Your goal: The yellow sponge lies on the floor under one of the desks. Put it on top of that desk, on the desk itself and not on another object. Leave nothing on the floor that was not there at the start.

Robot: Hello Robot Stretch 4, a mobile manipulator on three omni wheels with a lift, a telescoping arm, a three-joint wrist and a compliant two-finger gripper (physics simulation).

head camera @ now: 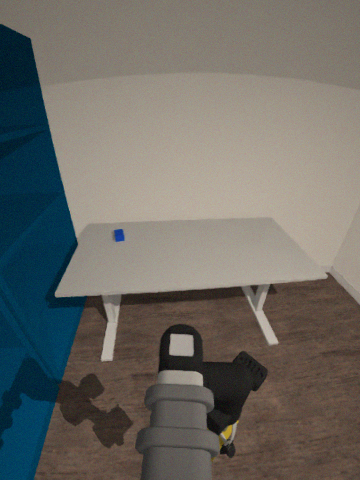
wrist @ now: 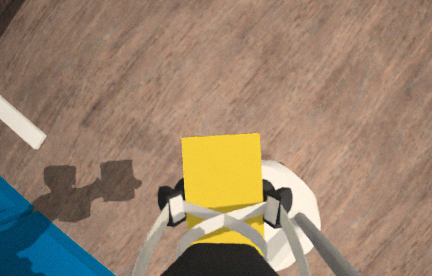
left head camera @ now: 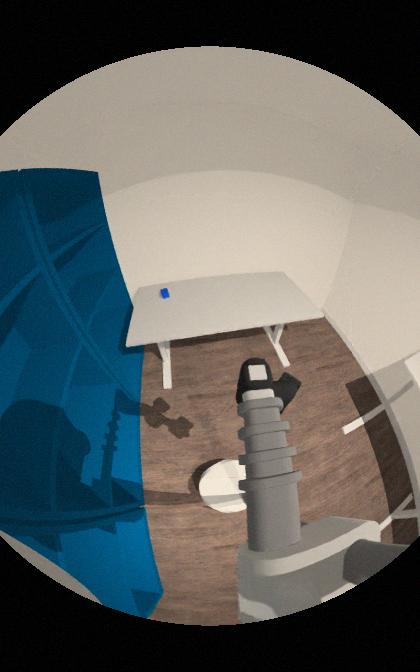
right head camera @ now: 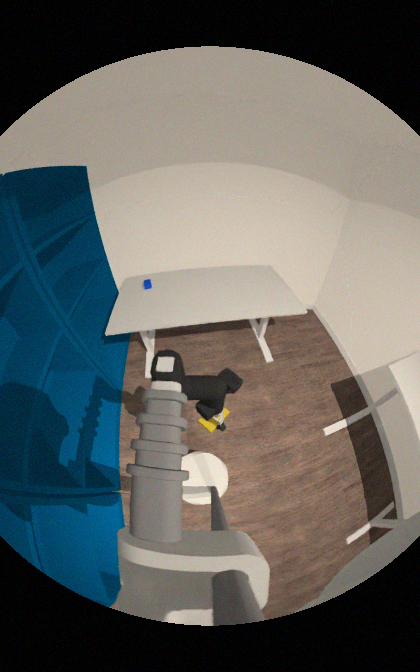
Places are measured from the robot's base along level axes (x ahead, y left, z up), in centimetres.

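Pixels of known places: gripper, fingertip midpoint: [wrist: 224, 193].
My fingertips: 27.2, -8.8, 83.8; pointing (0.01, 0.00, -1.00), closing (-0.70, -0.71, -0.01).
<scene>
Behind a point stands the place of what it marks, as x, y, z.
The yellow sponge [head camera: 228, 431] @[27.1, -12.0, 88.1] [right head camera: 207, 424] [wrist: 222, 170] @[29.3, -10.7, 88.2] is held between the two fingertips of my gripper [right head camera: 218, 420] [wrist: 224, 193] @[27.2, -8.8, 83.8], which is shut on it. In the wrist view the sponge points away from the palm, high over the wooden floor. In the left head camera view the arm hides the sponge. A grey-white desk [head camera: 200, 255] @[123.4, -9.9, 69.2] [left head camera: 225, 310] [right head camera: 210, 299] stands ahead against the wall, beyond the gripper. A small blue block [head camera: 119, 235] @[136.8, 44.9, 73.7] [left head camera: 165, 293] [right head camera: 147, 284] lies on its top at the back left.
A tall blue shelf unit [head camera: 30, 320] @[81.1, 84.3, 50.6] [left head camera: 112, 450] [right head camera: 102, 450] stands close on the left, touching or nearly touching the desk's left end. A second white desk [right head camera: 407, 395] stands at the right wall. My round white base [left head camera: 220, 487] [right head camera: 205, 470] is below the arm.
</scene>
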